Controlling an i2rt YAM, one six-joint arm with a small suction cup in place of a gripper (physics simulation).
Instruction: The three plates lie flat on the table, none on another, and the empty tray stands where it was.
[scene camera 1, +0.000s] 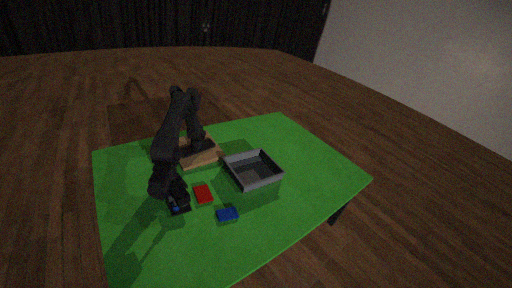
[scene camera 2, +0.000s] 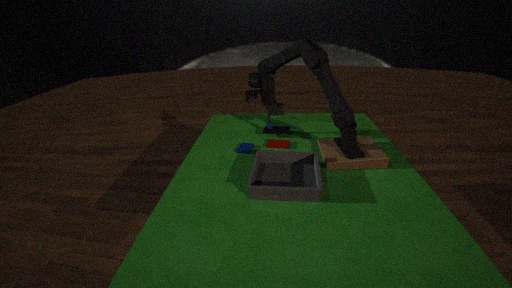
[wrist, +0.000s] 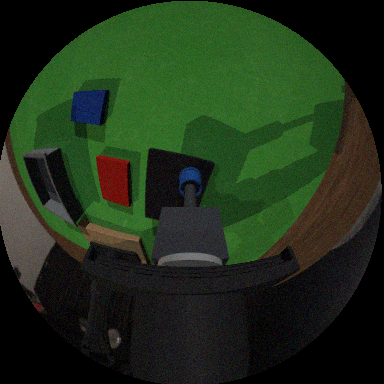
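Seen in the pictures: hand, tool point: (scene camera 1: 176, 209) (scene camera 2: 270, 129) (wrist: 189, 173); arm's base, link origin: (scene camera 1: 196, 148) (scene camera 2: 348, 148) (wrist: 113, 251).
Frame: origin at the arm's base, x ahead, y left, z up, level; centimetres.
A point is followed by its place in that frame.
My suction cup (scene camera 1: 175, 208) (scene camera 2: 269, 126) (wrist: 190, 176) sits on top of a black plate (scene camera 1: 183, 210) @(z -0.2, x 32.6, y -23.7 cm) (scene camera 2: 278, 130) @(z 0.0, x 26.6, y -21.4 cm) (wrist: 164, 179) @(z -0.1, x 29.8, y -22.5 cm) and holds it flat, at or just above the green mat (scene camera 1: 304, 179) @(z -2.9, x 46.7, y 37.1 cm) (scene camera 2: 250, 232) @(z -2.9, x 39.3, y 41.2 cm) (wrist: 197, 71) @(z -2.9, x 43.9, y -26.1 cm); I cannot tell if it touches. A red plate (scene camera 1: 203, 194) @(z -1.9, x 28.2, y -12.1 cm) (scene camera 2: 278, 144) @(z -1.9, x 27.6, y -10.2 cm) (wrist: 113, 180) @(z -1.9, x 28.1, y -12.4 cm) lies flat beside it, apart from it. A blue plate (scene camera 1: 227, 214) @(z -2.0, x 42.3, y -9.3 cm) (scene camera 2: 245, 147) @(z -1.9, x 41.7, y -8.5 cm) (wrist: 88, 106) @(z -2.0, x 41.5, y -9.9 cm) lies flat further out, on its own. The grey tray (scene camera 1: 261, 182) @(z 0.0, x 37.4, y 13.4 cm) (scene camera 2: 284, 194) @(z -0.5, x 29.2, y 28.1 cm) (wrist: 53, 171) @(z 0.7, x 31.9, y 4.4 cm) stands empty by the red plate.
The arm's wooden base block (scene camera 1: 198, 159) @(z -0.7, x 7.9, y -3.3 cm) (scene camera 2: 358, 164) @(z -0.9, x -0.1, y 11.9 cm) (wrist: 114, 238) @(z -0.9, x 9.1, y -4.8 cm) stands beside the tray. The mat's edge and the brown wooden floor (scene camera 1: 411, 161) lie beyond.
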